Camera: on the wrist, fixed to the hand. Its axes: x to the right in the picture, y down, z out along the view.
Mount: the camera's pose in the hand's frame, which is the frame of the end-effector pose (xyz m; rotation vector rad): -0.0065 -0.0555 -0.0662 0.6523 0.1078 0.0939
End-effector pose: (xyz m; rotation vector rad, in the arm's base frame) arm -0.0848 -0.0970 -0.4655 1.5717 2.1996 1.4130
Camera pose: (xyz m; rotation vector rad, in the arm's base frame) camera -0.1565 -0.1454 -0.4702 -1.4391 -2.2800 -0.6662
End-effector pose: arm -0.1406 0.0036 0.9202 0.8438 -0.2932 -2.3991
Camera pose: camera -0.1195 0.0514 0.8511 1.1983 -1.0816 -2.1695
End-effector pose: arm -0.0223 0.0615 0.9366 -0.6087 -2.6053 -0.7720
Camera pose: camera -0.0303 -0.0209 0.9622 -0.4634 -2.4923 0.0898
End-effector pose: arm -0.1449 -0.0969 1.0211 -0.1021 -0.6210 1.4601
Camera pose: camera -0.0654 -0.0907 0.9872 0.3016 -0.0326 1.6704
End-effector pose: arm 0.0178 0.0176 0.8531 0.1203 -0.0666 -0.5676
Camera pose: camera -0.0108 -0.0190 0.7800 0.7778 -0.1503 -0.4274
